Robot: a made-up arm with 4 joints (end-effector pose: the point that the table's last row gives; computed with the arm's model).
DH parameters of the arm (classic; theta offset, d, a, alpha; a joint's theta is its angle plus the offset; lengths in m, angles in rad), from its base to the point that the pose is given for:
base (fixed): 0 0.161 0 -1.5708
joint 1: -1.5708 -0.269 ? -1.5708
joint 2: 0 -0.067 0.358 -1.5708
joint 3: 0 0.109 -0.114 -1.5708
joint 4: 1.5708 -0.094 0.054 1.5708
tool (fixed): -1.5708 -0.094 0 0
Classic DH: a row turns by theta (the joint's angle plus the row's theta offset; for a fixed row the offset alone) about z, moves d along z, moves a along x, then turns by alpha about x.
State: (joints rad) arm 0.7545 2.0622 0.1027 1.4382
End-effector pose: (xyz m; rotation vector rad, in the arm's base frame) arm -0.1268 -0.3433 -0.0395 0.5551 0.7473 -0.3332
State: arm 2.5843 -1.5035 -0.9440 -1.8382
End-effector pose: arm 0.0768 -0.0117 0.1169 -1.0540 2.2245 -0.7142
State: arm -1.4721 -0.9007 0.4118 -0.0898
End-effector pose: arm -0.1841 -0.1336 0.2800 -0.8332 -1.7481 -0.4439
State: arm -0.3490 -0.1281 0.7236 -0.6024
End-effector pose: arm -0.0084 -0.2419 0.5056 0.4113 -1.0227 0.3441
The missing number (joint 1, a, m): 0.028
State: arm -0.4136 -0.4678 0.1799 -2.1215
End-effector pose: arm -0.1230 -0.1593 0.5131 1.5858 -0.3683 0.5329
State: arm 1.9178 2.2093 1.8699 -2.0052
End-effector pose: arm -0.2400 -0.6069 0.3226 0.5515 -1.7272 -1.1338
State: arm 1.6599 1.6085 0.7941 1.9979
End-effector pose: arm -0.2085 -0.5986 0.0918 -0.9443 1.7263 -0.2902
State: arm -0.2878 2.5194 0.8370 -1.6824
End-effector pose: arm 0.1182 -0.4813 -0.1222 -1.9352 0.7252 0.1213
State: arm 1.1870 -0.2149 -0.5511 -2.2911
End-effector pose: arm 0.3142 -0.2775 0.2802 1.4005 0.8873 -1.7495
